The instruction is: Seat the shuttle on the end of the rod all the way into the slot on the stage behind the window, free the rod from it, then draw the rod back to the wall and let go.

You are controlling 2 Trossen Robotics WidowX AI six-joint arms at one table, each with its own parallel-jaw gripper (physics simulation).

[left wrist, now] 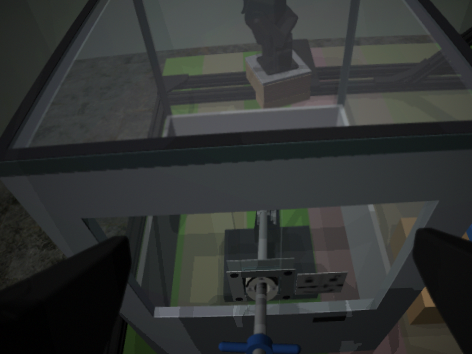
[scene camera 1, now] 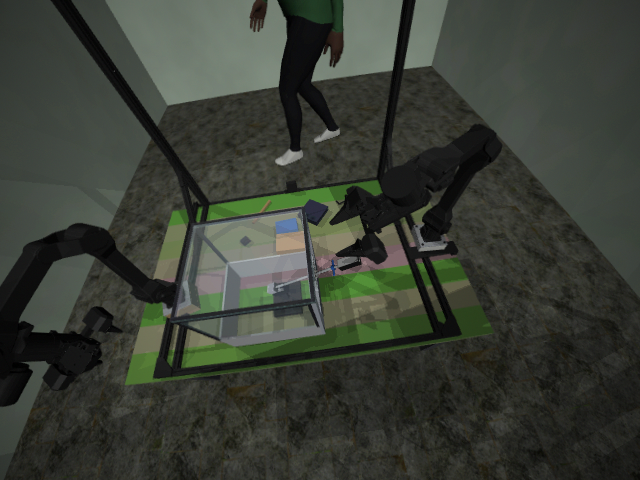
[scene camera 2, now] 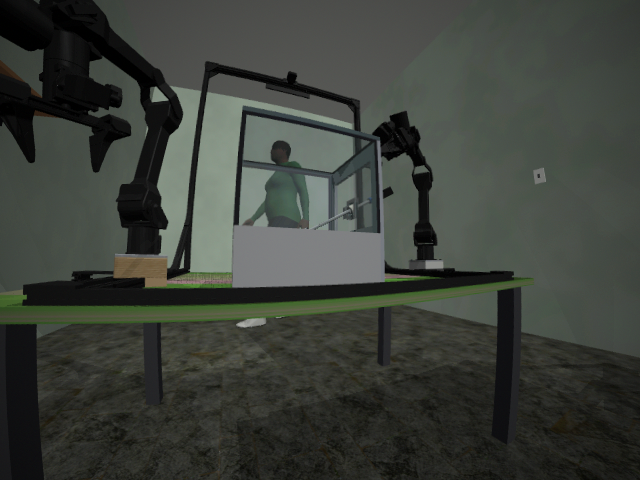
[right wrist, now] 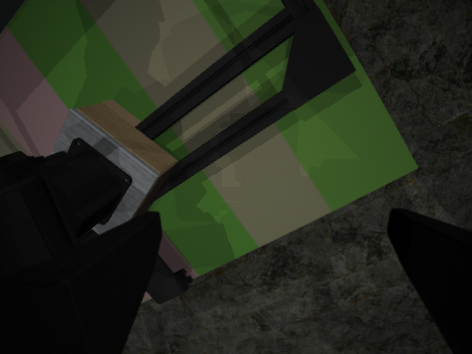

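A glass-walled box stands on the table. A thin metal rod passes through a flanged port in its wall. The rod's blue cross handle stays outside. Inside, the rod's end carries the shuttle over the dark stage; a frame bar hides the shuttle in the left wrist view. My left gripper is open and empty, hanging above the handle. My right gripper is open and empty, far off past the table's left corner.
A person in a green top walks behind the table. A dark blue pad and a small wooden stick lie behind the box. A tan block with a blue top sits inside it. Black gantry posts rise at the back.
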